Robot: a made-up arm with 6 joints. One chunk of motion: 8 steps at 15 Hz.
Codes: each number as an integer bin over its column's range. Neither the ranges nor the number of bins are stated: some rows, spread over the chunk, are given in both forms.
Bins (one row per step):
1: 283 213 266 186 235 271
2: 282 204 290 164 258 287
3: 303 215 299 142 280 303
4: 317 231 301 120 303 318
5: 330 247 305 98 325 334
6: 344 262 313 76 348 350
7: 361 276 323 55 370 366
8: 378 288 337 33 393 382
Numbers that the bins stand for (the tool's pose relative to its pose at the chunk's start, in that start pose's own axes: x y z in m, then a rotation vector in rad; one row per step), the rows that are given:
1: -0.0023 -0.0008 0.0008 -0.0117 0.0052 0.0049
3: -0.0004 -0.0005 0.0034 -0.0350 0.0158 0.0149
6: 0.0037 0.0059 0.0045 -0.0698 0.0317 0.0296
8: 0.0070 0.0095 0.0064 -0.0926 0.0423 0.0396
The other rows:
2: -0.0024 -0.0021 0.0027 -0.0233 0.0106 0.0099
4: 0.0010 0.0016 0.0036 -0.0466 0.0212 0.0196
5: 0.0023 0.0038 0.0039 -0.0582 0.0263 0.0246
7: 0.0053 0.0078 0.0053 -0.0809 0.0369 0.0346

